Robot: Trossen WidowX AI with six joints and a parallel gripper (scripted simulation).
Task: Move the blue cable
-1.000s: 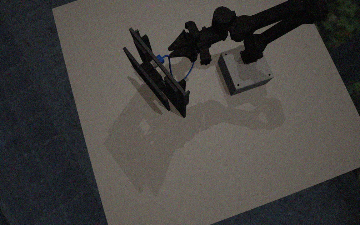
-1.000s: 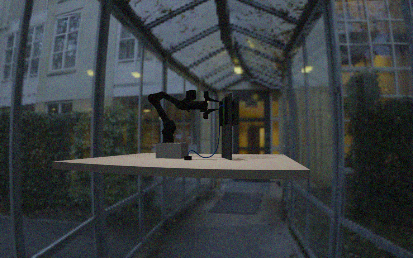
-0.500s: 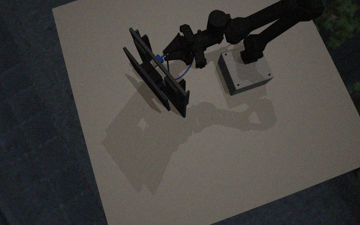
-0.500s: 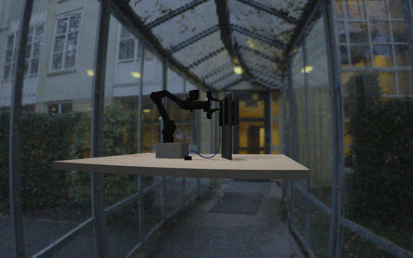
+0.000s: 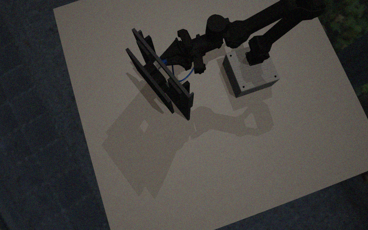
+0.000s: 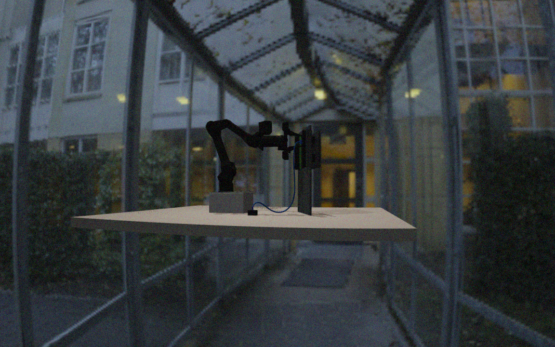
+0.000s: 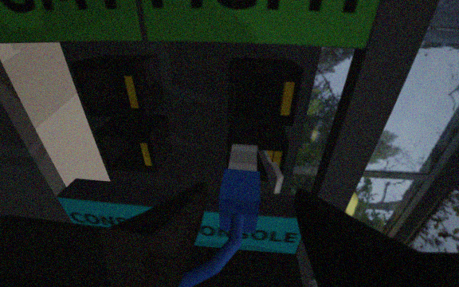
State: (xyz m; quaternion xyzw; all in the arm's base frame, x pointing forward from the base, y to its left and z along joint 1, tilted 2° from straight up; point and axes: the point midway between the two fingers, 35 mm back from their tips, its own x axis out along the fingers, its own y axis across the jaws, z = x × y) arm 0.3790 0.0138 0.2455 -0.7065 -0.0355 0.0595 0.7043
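Right now my gripper tip is 20 mm short of the blue plug and 10 mm to the right of it. Round my gripper tip: black block (350 mm below, 210 mm behind, 170 mm to the right).
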